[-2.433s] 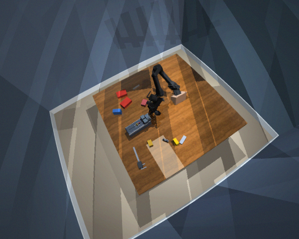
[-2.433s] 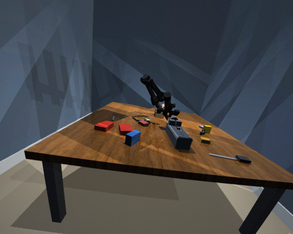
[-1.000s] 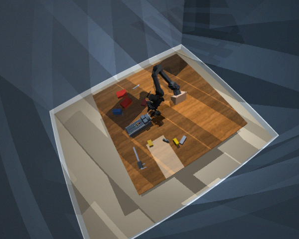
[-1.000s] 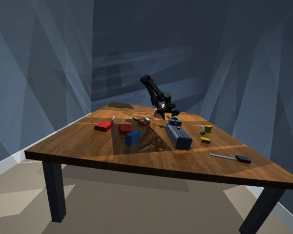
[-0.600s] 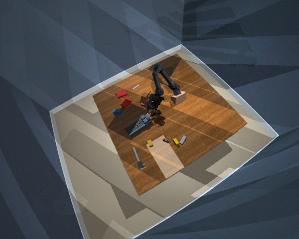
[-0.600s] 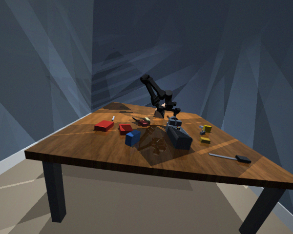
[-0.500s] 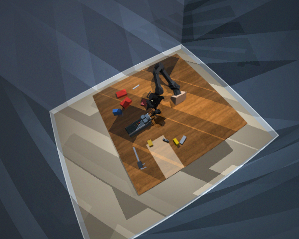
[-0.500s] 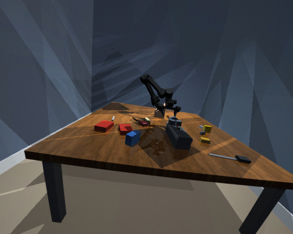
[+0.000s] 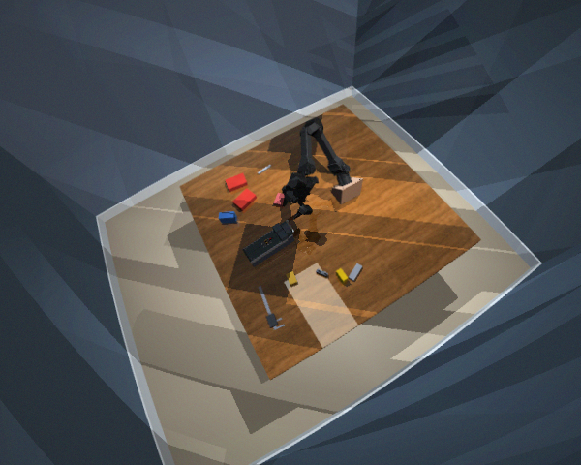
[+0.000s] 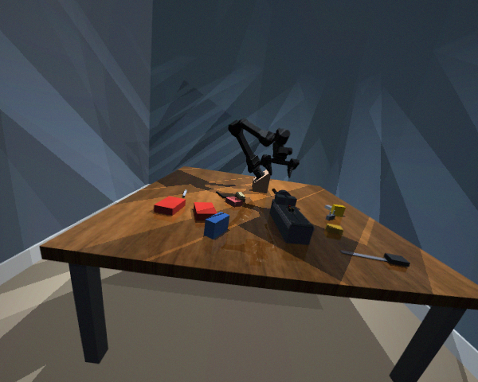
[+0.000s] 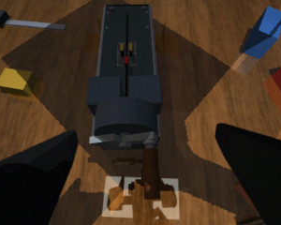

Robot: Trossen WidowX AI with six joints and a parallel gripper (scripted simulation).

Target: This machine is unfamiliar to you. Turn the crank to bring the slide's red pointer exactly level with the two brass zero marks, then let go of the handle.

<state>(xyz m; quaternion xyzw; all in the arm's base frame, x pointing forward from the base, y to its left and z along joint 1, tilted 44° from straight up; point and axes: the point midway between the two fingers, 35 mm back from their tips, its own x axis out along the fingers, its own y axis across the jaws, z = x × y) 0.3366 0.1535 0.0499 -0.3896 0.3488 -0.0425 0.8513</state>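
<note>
The red pointer lies 130 mm ahead of my gripper tip, 50 mm to the left of it and 100 mm below it. Round my gripper tip: pink block: 10 mm behind, 200 mm to the right, 170 mm below; ochre block: 110 mm ahead, 260 mm to the left, 170 mm below; brown crank handle: 20 mm behind, 10 mm to the right, 80 mm below.
</note>
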